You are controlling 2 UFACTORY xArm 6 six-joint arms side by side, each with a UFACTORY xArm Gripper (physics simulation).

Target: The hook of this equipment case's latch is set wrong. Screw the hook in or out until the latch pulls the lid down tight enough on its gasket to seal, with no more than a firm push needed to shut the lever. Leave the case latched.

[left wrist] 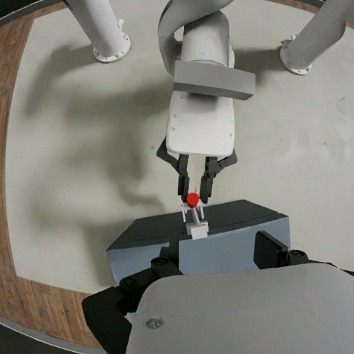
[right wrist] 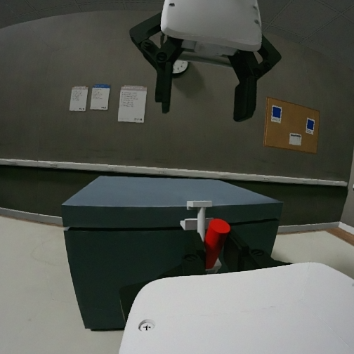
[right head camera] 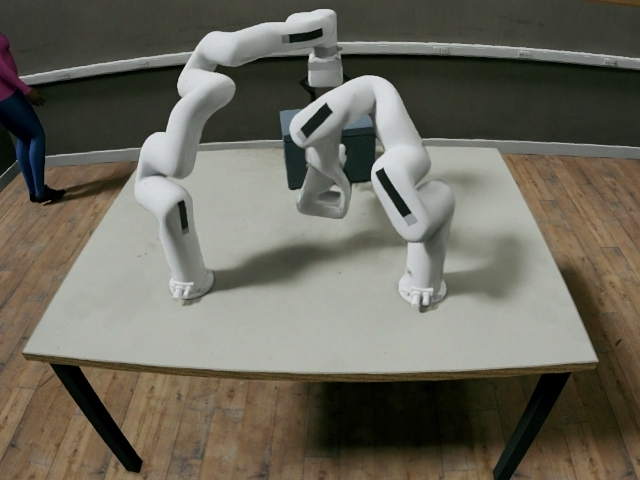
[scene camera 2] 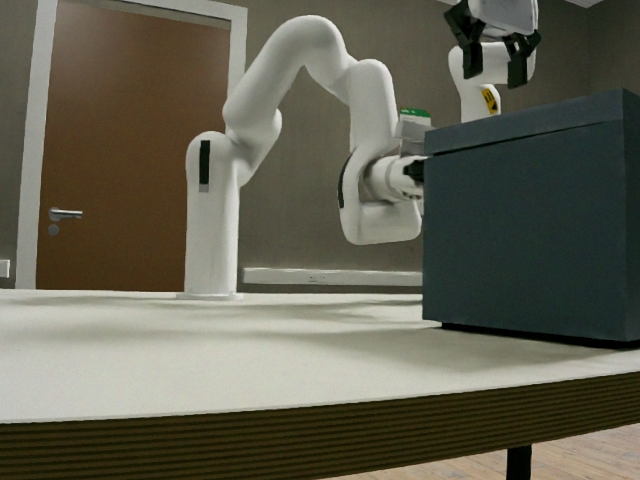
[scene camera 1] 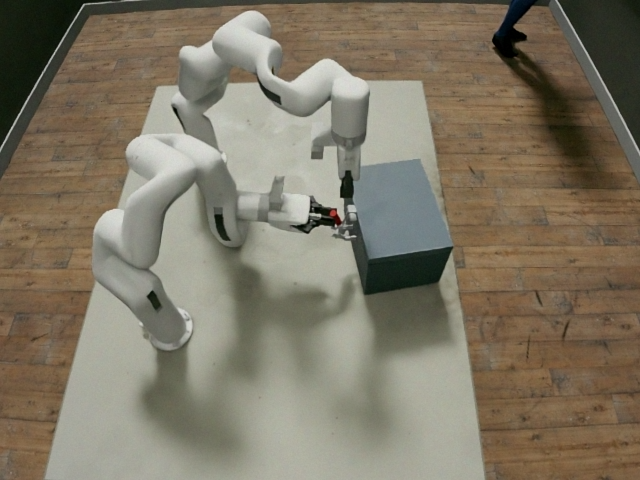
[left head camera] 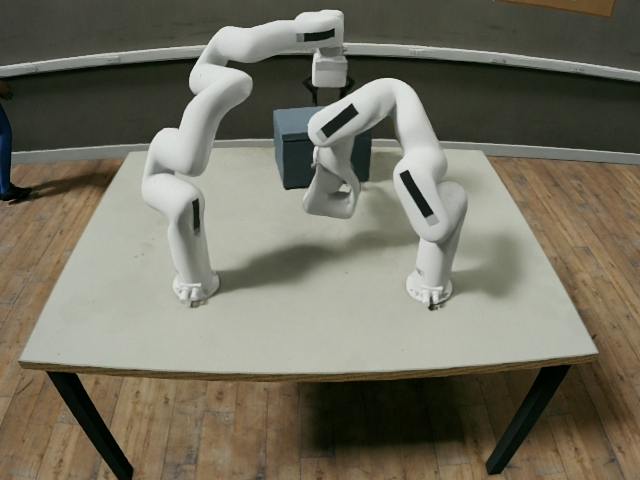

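Note:
The blue-grey case stands with its lid down; a dark seam shows under the lid. In the right wrist view, the pale T-shaped hook rises in front of the small lid catch, its crossbar near the lid's top edge; whether they touch is unclear. The red-gripped lever sticks out from the case front. My right gripper is shut on the red lever grip, from the front. My left gripper is open and empty above the case's front edge.
The case stands near the far edge of the table. My right forearm hangs in front of the case and hides part of it in both head views. My left arm reaches over from the left. A person's legs show beyond the table.

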